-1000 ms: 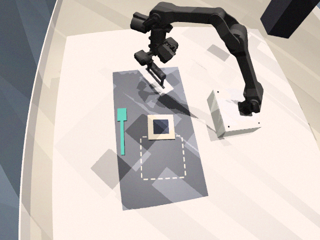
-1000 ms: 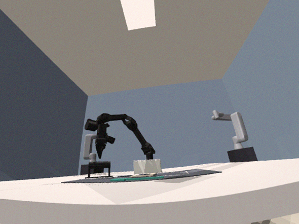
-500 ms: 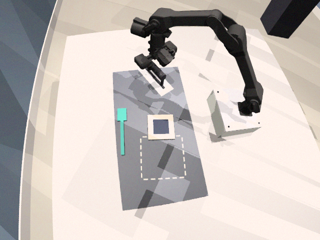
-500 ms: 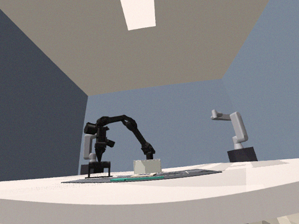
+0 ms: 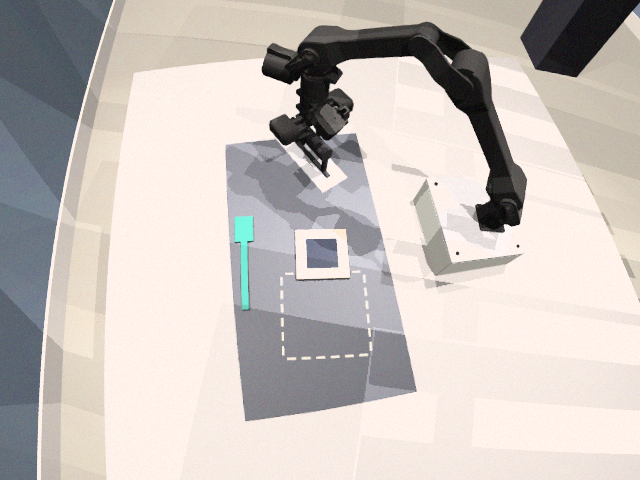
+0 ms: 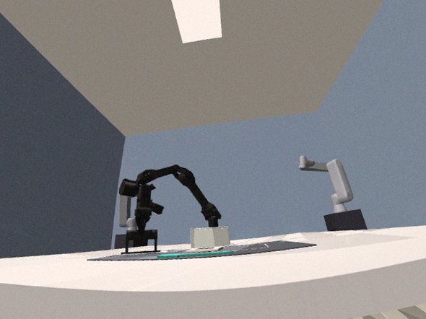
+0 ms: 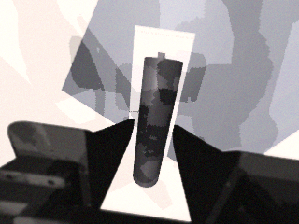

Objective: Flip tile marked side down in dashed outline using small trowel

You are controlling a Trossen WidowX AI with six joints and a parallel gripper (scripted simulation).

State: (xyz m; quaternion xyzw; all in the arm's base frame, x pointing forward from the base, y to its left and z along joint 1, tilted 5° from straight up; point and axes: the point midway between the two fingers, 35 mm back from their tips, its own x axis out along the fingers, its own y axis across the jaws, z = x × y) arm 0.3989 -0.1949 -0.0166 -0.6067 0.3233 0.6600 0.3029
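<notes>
My gripper tip is 30 mm above the dark-handled float, 20 mm to the right of it and 10 mm past it. The rest, counted from my gripper tip: teal trowel (260 mm to the left, 140 mm ahead, 60 mm below); then tile (260 mm to the left, 60 mm below, 30 mm behind).
</notes>
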